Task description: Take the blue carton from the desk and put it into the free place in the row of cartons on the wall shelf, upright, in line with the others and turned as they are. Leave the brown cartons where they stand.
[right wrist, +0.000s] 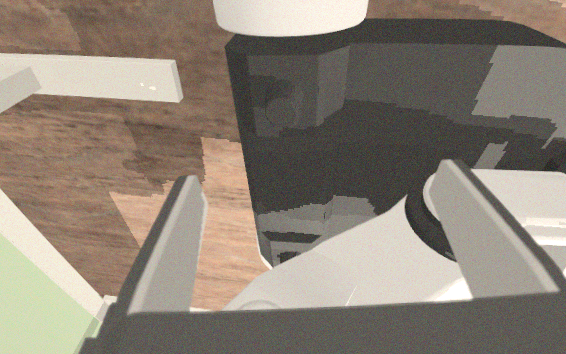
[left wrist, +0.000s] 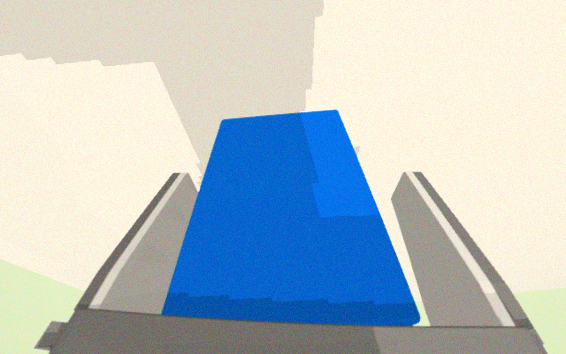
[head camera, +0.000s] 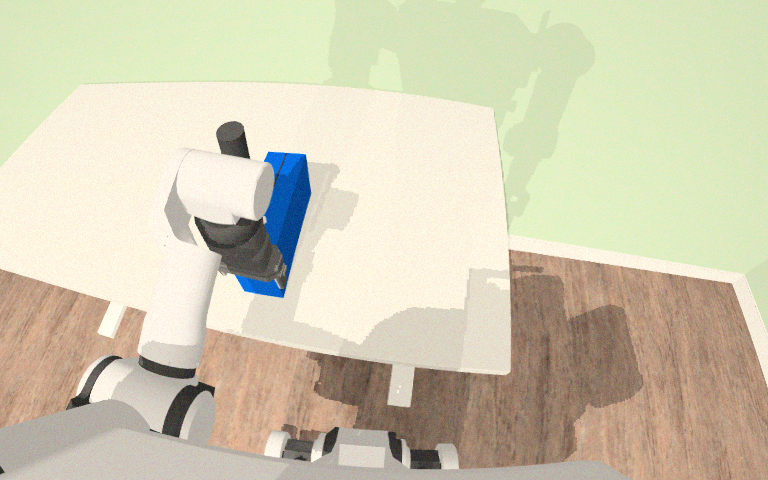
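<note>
The blue carton [head camera: 291, 209] [left wrist: 280, 215] lies on the desk [head camera: 407, 198] [left wrist: 450, 75], its long side running from near the front edge toward the wall. In the head view the left arm covers part of it. My left gripper [head camera: 254, 276] [left wrist: 292, 185] is open over the near part of the carton. In the left wrist view the carton shows between the two fingers, with a narrow gap at the finger on the picture's right; it overlaps the other finger in the picture. My right gripper [right wrist: 317, 183] is open and empty, away from the desk top. The wall shelf and brown cartons do not show.
The green wall [head camera: 651, 141] stands behind the desk. Desk feet [head camera: 400, 384] [right wrist: 110, 77] stand on the wooden floor [head camera: 594, 350]. The robot's dark base [right wrist: 350, 150] and white body parts [right wrist: 340, 270] lie below the right gripper.
</note>
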